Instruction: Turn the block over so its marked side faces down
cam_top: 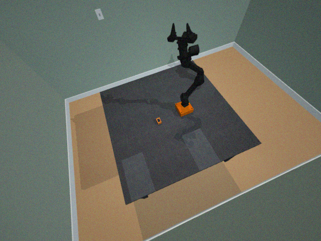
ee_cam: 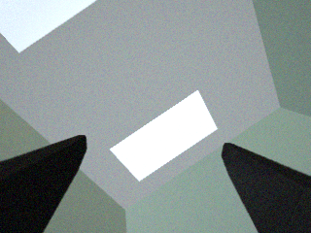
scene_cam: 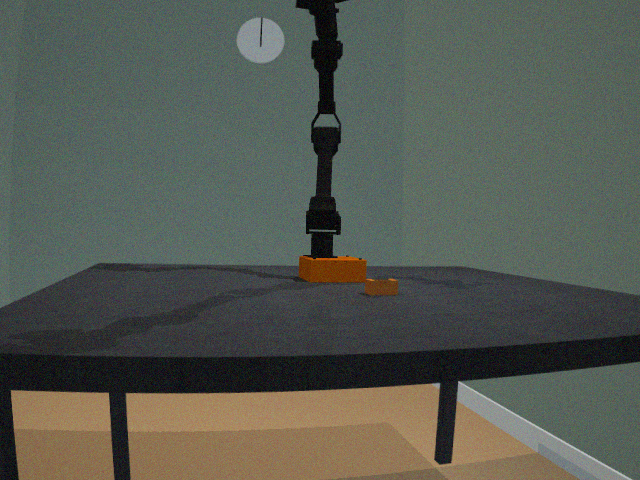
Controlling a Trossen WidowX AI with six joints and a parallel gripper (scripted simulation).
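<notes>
My gripper tip is 82 cm above the orange block, 26 cm short of it and 4 cm to the right of it.
</notes>
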